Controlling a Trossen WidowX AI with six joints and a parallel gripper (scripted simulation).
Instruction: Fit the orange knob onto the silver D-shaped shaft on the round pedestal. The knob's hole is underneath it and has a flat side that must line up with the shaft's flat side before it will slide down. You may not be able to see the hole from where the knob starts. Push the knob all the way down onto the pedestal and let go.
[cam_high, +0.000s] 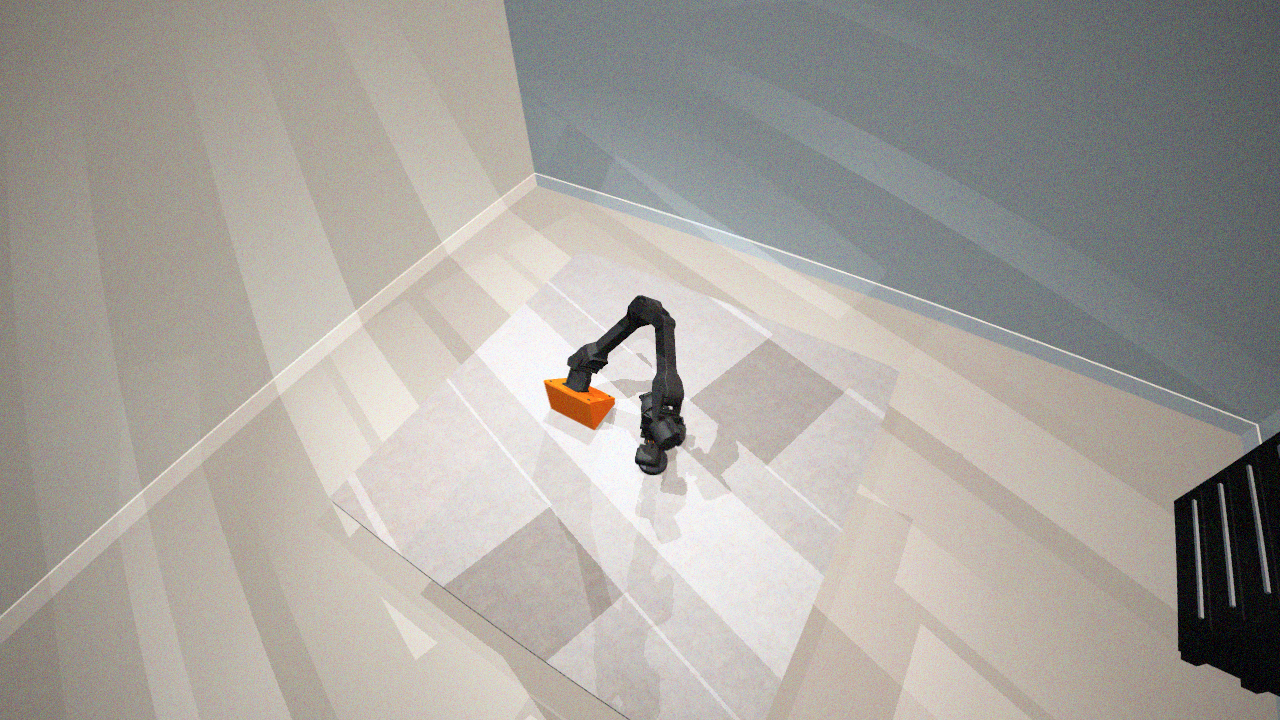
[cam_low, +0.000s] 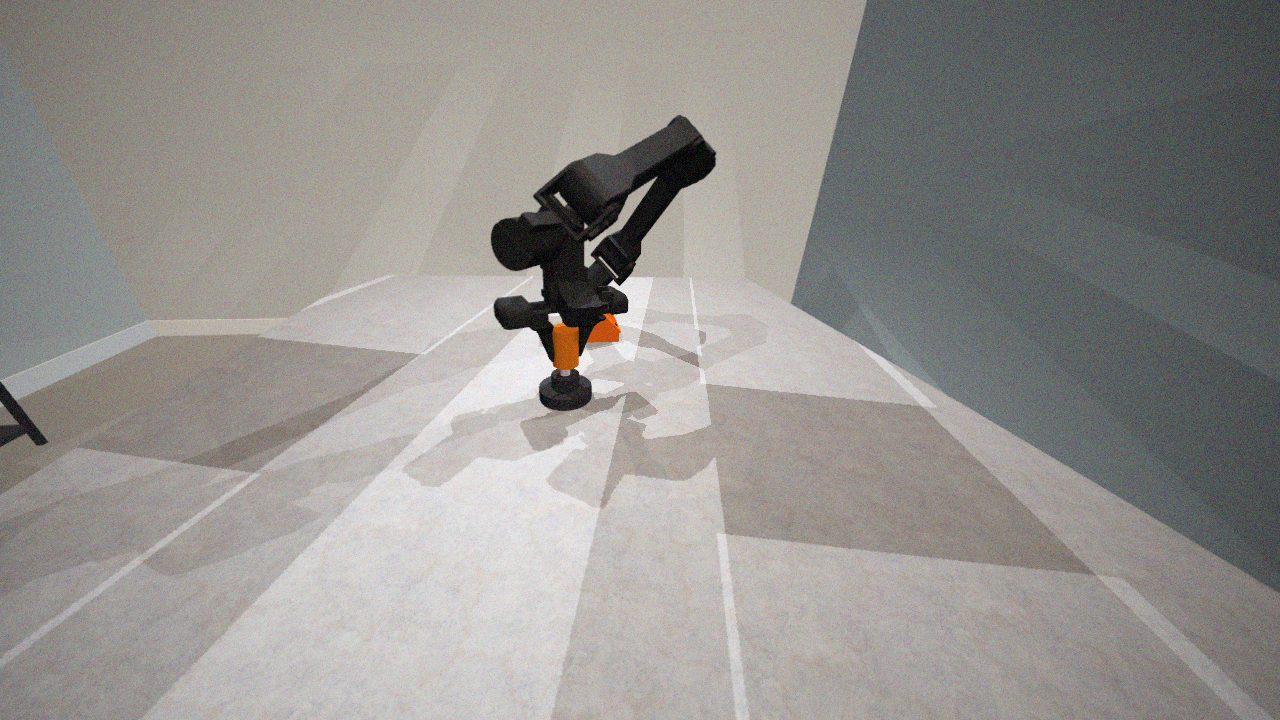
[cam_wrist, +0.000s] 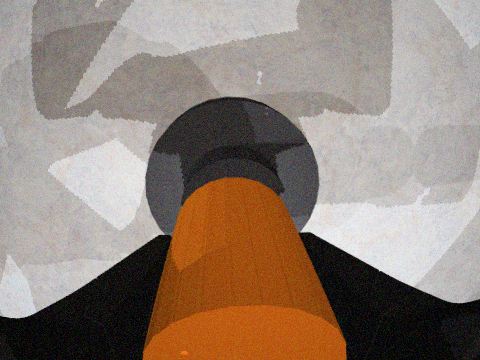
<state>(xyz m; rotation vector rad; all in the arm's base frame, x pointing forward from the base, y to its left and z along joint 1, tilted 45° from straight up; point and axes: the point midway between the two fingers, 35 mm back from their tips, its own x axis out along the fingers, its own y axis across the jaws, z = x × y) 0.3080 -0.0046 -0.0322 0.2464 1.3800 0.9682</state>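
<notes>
Right now the orange knob is 30 mm above my gripper tip. Round my gripper tip: round dark pedestal 40 mm below.
</notes>
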